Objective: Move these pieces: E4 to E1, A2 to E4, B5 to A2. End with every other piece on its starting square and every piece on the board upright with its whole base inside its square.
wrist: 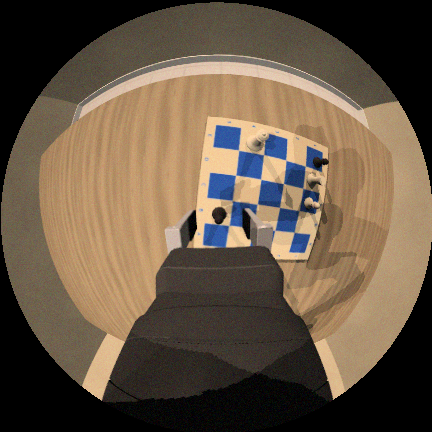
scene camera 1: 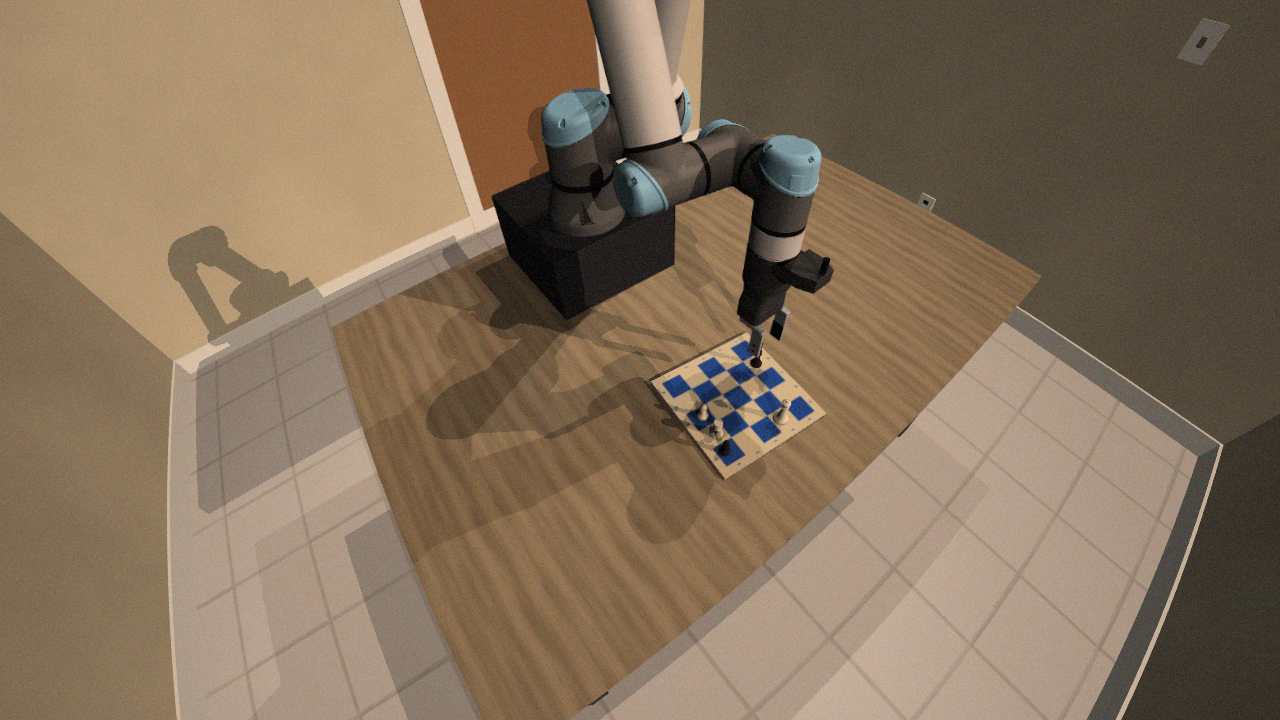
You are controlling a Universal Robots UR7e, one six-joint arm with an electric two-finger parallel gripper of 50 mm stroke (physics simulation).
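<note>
The black piece (scene camera 1: 756, 362) (wrist: 218, 215) stands upright on B5 of the blue-and-cream board (scene camera 1: 778, 439) (wrist: 207, 147). My gripper (scene camera 1: 768, 340) (wrist: 219, 218) is open and empty above it, a finger to either side in the wrist view; one finger partly overlaps the piece in the scene view. A tall white piece (scene camera 1: 783, 411) (wrist: 256, 142) stands on E4. Another black piece (scene camera 1: 725, 446) (wrist: 318, 161) stands on E1. Square A2 (scene camera 1: 693, 377) (wrist: 283, 244) shows bare.
A white piece (scene camera 1: 716, 429) (wrist: 314, 179) stands on D1 beside the black piece on E1. A white pawn (scene camera 1: 702, 411) (wrist: 311, 203) stands on C1. The arm's black base block (scene camera 1: 590, 268) is on the wooden table (scene camera 1: 554, 555) behind the board. Arm shadows cross the board.
</note>
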